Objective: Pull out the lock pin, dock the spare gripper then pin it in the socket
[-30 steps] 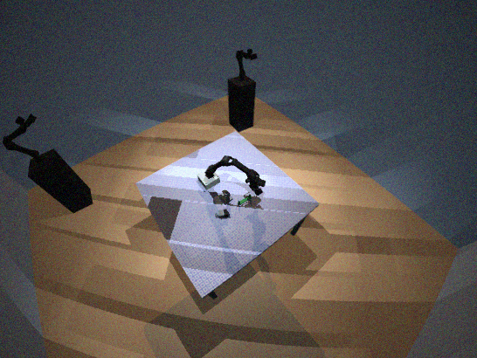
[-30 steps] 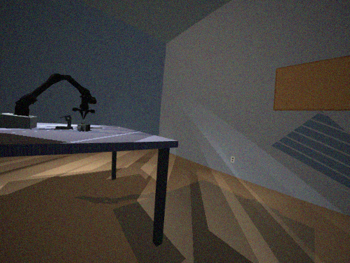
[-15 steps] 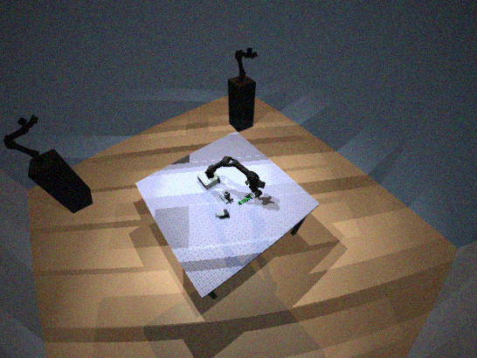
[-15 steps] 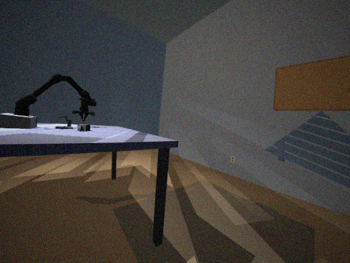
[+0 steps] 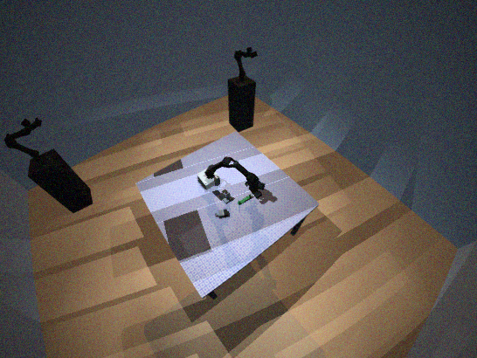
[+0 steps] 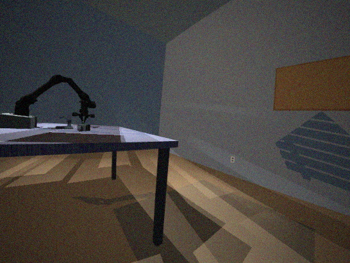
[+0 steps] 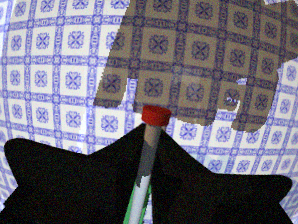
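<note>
The green bracket is 100 mm to the right of my gripper tip and 10 mm below it. Round my gripper tip: mount 110 mm behind, 230 mm to the right, 20 mm above; then spare gripper 20 mm ahead, 360 mm to the right, 10 mm below.
</note>
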